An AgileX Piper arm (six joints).
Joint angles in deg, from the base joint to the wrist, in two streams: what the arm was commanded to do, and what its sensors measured. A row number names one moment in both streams.
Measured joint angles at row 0:
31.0, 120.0, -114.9, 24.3, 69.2, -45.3
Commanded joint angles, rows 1 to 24:
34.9, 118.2, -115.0, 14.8, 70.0, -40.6
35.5, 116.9, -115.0, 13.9, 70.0, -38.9
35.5, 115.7, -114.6, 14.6, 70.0, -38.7
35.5, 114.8, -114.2, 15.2, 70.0, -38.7
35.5, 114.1, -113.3, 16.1, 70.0, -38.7
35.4, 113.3, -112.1, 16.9, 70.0, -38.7
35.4, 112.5, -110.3, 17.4, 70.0, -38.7
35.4, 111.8, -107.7, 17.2, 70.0, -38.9
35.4, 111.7, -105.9, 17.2, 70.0, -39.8
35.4, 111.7, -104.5, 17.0, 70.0, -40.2
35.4, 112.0, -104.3, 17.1, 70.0, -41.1
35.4, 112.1, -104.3, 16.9, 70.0, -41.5
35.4, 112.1, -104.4, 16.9, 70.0, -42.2
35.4, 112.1, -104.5, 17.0, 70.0, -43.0
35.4, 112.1, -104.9, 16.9, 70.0, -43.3
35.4, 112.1, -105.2, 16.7, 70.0, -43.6
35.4, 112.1, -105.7, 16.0, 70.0, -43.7
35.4, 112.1, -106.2, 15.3, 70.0, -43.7
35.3, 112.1, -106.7, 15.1, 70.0, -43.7
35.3, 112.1, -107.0, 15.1, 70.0, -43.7
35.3, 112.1, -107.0, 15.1, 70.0, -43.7
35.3, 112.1, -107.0, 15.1, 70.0, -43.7
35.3, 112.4, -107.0, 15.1, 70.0, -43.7
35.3, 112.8, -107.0, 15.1, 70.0, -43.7
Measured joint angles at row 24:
35.5, 112.6, -106.7, 15.6, 69.5, -42.8
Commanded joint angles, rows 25 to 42:
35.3, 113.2, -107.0, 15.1, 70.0, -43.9
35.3, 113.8, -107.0, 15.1, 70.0, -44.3
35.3, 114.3, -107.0, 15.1, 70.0, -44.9
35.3, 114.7, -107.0, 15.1, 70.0, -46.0
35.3, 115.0, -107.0, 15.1, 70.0, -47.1
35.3, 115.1, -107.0, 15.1, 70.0, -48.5
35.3, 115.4, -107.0, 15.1, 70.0, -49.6
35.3, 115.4, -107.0, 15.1, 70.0, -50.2
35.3, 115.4, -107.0, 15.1, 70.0, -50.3
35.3, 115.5, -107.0, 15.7, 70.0, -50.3
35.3, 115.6, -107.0, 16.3, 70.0, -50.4
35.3, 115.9, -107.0, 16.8, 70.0, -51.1
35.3, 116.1, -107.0, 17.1, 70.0, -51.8
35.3, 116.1, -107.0, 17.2, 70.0, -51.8
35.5, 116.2, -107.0, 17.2, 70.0, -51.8
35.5, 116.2, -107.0, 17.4, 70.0, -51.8
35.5, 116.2, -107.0, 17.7, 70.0, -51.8
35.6, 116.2, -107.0, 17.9, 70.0, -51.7
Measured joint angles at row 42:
35.5, 115.9, -106.7, 17.0, 69.5, -50.7
